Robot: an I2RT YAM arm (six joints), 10 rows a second.
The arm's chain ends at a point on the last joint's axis. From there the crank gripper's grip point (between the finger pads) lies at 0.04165 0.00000 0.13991 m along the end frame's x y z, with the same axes.
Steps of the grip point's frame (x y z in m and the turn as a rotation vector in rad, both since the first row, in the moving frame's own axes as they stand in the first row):
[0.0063 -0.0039 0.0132 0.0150 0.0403 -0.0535]
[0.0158 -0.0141 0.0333 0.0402 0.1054 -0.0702]
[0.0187 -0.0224 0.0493 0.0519 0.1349 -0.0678]
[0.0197 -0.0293 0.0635 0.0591 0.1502 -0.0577]
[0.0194 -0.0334 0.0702 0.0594 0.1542 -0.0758]
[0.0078 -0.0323 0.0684 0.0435 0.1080 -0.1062]
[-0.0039 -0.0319 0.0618 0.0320 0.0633 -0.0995]
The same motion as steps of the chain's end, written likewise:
[0.0008 0.0006 0.0150 0.0150 0.0403 -0.0535]
[0.0016 -0.0051 0.0386 0.0402 0.1054 -0.0702]
[0.0006 -0.0119 0.0564 0.0519 0.1349 -0.0678]
[-0.0004 -0.0183 0.0716 0.0591 0.1502 -0.0577]
[-0.0011 -0.0214 0.0786 0.0594 0.1542 -0.0758]
[-0.0064 -0.0211 0.0739 0.0435 0.1080 -0.1062]
[-0.0122 -0.0229 0.0648 0.0320 0.0633 -0.0995]

